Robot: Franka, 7 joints.
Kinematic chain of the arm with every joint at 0, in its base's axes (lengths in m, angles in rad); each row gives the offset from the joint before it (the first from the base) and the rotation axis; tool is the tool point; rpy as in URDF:
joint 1: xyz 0 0 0.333 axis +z
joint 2: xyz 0 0 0 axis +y
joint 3: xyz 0 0 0.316 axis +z
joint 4: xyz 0.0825 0 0 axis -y
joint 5: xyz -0.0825 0 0.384 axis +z
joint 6: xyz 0 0 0 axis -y
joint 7: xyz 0.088 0 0 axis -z
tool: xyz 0 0 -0.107 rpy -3.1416 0 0
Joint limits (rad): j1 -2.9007..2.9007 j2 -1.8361..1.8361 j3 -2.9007..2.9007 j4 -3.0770..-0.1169 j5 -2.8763..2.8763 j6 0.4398..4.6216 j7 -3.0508..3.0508
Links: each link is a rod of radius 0.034 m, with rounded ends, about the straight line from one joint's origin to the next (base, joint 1, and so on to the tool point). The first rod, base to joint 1, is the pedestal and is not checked.
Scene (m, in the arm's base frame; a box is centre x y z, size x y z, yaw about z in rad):
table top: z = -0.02
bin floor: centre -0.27 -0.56 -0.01 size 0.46 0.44 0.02 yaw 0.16
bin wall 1: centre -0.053 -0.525 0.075 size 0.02 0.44 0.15 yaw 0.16
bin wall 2: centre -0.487 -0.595 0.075 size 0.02 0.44 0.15 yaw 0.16
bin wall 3: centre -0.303 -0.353 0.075 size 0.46 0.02 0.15 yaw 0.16
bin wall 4: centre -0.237 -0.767 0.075 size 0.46 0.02 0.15 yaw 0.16
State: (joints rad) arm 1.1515 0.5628 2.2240 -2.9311 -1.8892 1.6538 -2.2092
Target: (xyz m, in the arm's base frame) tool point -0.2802 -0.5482 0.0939
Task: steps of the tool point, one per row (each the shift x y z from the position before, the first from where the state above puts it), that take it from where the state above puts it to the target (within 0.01 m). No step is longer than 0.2 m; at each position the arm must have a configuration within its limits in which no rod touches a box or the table.
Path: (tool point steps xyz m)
1: -0.0635 -0.0674 0.0361
2: -0.0343 -0.1109 0.0069
3: 0.0064 -0.1318 -0.0357
4: 0.0510 -0.1237 -0.0794
5: 0.0898 -0.0892 -0.1122

